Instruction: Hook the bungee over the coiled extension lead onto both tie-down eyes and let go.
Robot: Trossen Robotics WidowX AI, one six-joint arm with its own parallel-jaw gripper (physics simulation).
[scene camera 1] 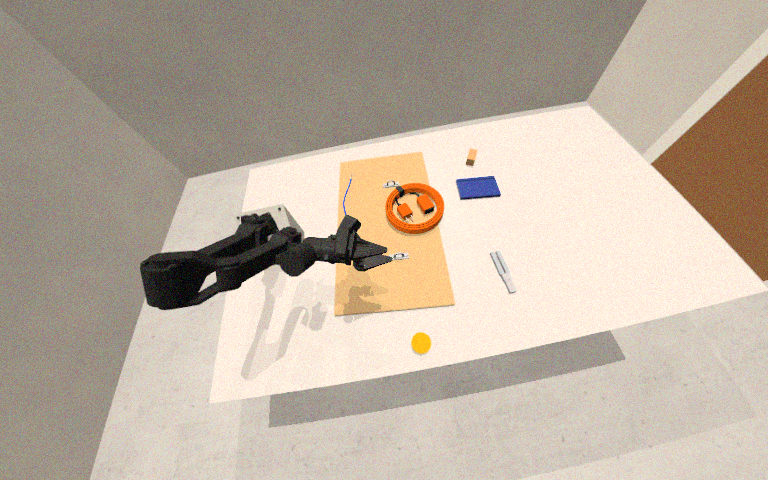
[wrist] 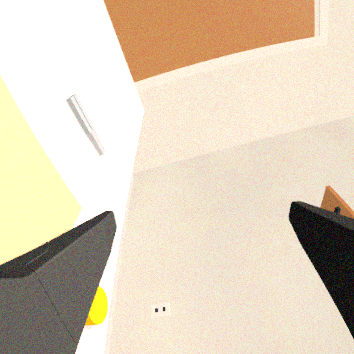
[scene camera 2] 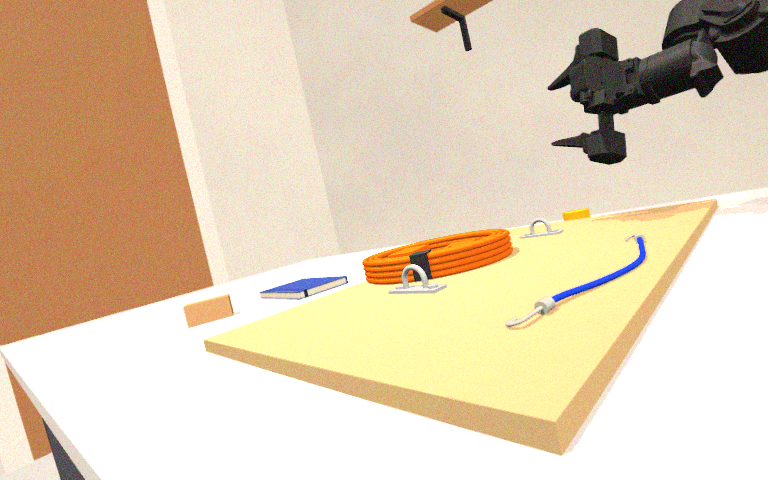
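Pixels of known places: gripper, fingertip midpoint: (scene camera 1: 389, 255) (wrist: 202, 214) (scene camera 2: 550, 116); arm's base at its link origin: (scene camera 1: 265, 225).
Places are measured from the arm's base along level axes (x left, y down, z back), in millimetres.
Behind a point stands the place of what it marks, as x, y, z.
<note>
The blue bungee (scene camera 1: 344, 199) {103, 110, -245} (scene camera 2: 603, 281) {143, 111, -262} lies slightly curved on the wooden board (scene camera 1: 396, 288) {-277, 114, -321} (scene camera 2: 368, 339) {234, 113, -397}, apart from both eyes, with a pale metal hook at each end. The orange coiled extension lead (scene camera 1: 391, 220) {-65, 86, -376} (scene camera 2: 464, 262) {39, 103, -400} lies flat on the board. One tie-down eye (scene camera 1: 390, 183) {111, 109, -427} (scene camera 2: 416, 278) is beside the coil's black strap; the other tie-down eye (scene camera 1: 400, 256) {-186, 110, -364} (scene camera 2: 541, 228) is on the coil's opposite side. My gripper (scene camera 1: 389, 254) {-256, -66, -323} (scene camera 2: 552, 116) {-256, -66, -323} (wrist: 202, 214) {-256, -66, -323} is open and empty, high above the board. In scene camera 1 its fingertips appear next to the second eye.
On the white table (scene camera 1: 594, 226) {-292, 125, -984} are a blue book (scene camera 1: 478, 187) {-23, 114, -715} (scene camera 2: 304, 287) {16, 113, -674}, a small wooden block (scene camera 1: 471, 157) {107, 95, -751} (scene camera 2: 208, 310) {131, 109, -751}, a grey-white tool (scene camera 1: 502, 271) {-330, 114, -627} (wrist: 86, 125) {-322, 114, -622} and a yellow disc (scene camera 1: 420, 343) {-438, 107, -333} (scene camera 2: 576, 214) {-412, 111, -332} (wrist: 100, 306) {-443, 106, -334}. A wall shelf (scene camera 2: 433, 16) shows behind the table.
</note>
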